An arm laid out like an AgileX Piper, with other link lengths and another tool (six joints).
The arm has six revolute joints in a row. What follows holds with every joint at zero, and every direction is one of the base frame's.
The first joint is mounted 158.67 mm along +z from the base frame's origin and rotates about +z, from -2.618 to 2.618 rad.
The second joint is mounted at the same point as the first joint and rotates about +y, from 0 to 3.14 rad.
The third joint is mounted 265.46 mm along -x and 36.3 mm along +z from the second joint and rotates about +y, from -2.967 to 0 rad.
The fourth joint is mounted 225.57 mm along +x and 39.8 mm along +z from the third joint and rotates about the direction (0.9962, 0, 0.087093), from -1.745 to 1.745 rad.
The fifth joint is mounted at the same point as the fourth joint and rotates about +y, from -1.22 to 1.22 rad.
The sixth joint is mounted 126.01 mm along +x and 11.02 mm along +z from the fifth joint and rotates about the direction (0.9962, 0, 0.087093), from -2.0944 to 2.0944 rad.
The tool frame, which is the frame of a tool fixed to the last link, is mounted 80.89 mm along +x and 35 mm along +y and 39.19 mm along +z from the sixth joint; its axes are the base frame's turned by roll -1.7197, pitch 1.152 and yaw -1.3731 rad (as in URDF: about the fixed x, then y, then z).
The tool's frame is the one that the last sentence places.
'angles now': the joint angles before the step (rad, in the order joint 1, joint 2, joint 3, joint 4, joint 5, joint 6). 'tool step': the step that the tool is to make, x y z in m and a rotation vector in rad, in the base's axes. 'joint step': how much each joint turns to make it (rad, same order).
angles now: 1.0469, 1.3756, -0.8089, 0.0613, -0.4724, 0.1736
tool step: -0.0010, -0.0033, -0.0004, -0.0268, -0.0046, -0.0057
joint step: -0.0010, -0.0230, 0.0003, 0.0178, 0.0426, -0.0346
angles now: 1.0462, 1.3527, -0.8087, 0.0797, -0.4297, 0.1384
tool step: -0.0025, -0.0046, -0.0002, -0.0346, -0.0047, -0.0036
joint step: 0.0000, -0.0326, 0.0002, 0.0243, 0.0586, -0.0457
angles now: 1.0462, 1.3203, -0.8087, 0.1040, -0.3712, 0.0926
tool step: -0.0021, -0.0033, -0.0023, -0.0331, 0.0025, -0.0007
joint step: -0.0001, -0.0239, 0.0000, 0.0217, 0.0527, -0.0369
